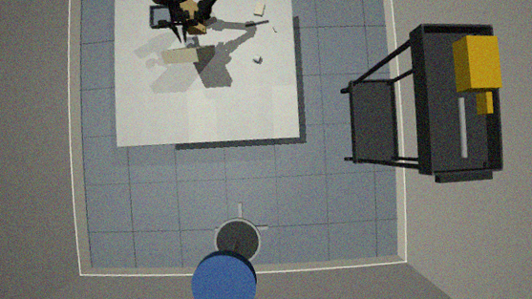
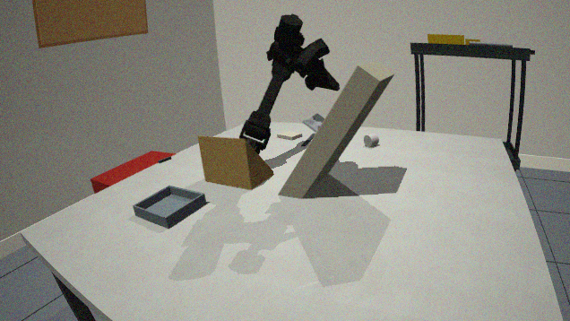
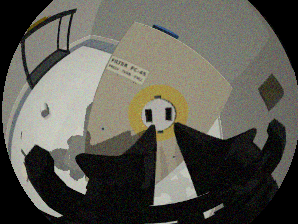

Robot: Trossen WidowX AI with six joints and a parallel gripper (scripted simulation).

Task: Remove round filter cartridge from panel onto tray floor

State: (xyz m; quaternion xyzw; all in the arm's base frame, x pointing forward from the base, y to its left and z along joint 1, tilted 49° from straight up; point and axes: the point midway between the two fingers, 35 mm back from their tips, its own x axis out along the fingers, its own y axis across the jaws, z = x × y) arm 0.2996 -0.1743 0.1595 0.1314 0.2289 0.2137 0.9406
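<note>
My gripper tip is now 40 mm short of the white filter cartridge and 30 mm above it. The rest, counted from my gripper tip: grey tray (380 mm behind, 290 mm to the right, 260 mm below); then flat beige tile (410 mm behind, 410 mm to the left, 270 mm below); then beige service panel (10 mm behind, 100 mm below).
</note>
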